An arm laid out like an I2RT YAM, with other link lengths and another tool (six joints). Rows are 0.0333 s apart.
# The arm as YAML. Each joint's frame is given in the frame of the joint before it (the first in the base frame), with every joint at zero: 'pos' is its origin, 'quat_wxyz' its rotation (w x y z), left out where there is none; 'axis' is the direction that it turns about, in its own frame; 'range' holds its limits. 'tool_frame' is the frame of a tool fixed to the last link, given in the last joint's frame.
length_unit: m
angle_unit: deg
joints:
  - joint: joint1
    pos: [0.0, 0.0, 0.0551]
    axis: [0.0, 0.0, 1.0]
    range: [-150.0, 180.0]
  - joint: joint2
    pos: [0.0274, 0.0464, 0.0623]
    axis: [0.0, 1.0, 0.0]
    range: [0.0, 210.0]
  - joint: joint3
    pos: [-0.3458, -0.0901, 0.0]
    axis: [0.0, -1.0, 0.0]
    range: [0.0, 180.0]
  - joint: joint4
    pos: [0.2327, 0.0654, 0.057]
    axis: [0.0, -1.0, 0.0]
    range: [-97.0, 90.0]
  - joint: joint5
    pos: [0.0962, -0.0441, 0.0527]
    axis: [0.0, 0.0, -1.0]
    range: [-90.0, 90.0]
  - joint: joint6
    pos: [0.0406, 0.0, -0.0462]
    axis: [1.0, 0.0, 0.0]
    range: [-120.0, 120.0]
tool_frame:
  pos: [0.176, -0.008, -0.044]
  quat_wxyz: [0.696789, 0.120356, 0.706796, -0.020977]
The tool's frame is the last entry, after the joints.
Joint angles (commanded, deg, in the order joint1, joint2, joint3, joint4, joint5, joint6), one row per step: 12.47 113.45 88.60 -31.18 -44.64 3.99; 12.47 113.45 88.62 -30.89 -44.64 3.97; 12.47 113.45 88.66 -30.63 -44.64 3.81; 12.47 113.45 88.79 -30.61 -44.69 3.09; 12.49 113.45 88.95 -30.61 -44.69 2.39; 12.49 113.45 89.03 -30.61 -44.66 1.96; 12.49 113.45 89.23 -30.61 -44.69 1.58; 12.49 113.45 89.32 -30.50 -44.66 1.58; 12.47 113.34 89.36 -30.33 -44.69 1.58; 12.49 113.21 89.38 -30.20 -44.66 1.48; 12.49 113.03 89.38 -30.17 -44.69 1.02; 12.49 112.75 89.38 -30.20 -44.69 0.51; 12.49 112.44 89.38 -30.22 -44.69 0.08; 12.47 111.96 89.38 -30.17 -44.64 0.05; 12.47 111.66 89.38 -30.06 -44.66 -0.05; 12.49 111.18 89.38 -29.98 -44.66 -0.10
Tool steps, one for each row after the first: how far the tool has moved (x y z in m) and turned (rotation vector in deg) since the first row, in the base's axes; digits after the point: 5 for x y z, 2 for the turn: 0.00125 0.00026 0.00067 0.06 -0.32 0.01; 0.00254 0.00046 0.00136 0.09 -0.73 0.11; 0.00348 0.00040 0.00201 -0.01 -1.43 0.56; 0.00451 0.00042 0.00272 -0.15 -2.13 0.99; 0.00516 0.00024 0.00298 -0.26 -2.54 1.22; 0.00623 0.00035 0.00413 -0.28 -3.03 1.46; 0.00714 0.00046 0.00484 -0.27 -3.23 1.44; 0.00793 0.00054 0.00644 -0.18 -3.54 1.44; 0.00846 0.00070 0.00785 -0.17 -3.89 1.49; 0.00861 0.00056 0.00935 -0.22 -4.45 1.78; 0.00852 0.00025 0.01150 -0.29 -5.09 2.07; 0.00840 -0.00001 0.01397 -0.34 -5.71 2.32; 0.00834 -0.00037 0.01808 -0.29 -6.26 2.28; 0.00848 -0.00034 0.02090 -0.22 -6.73 2.34; 0.00822 -0.00024 0.02517 -0.12 -7.32 2.38
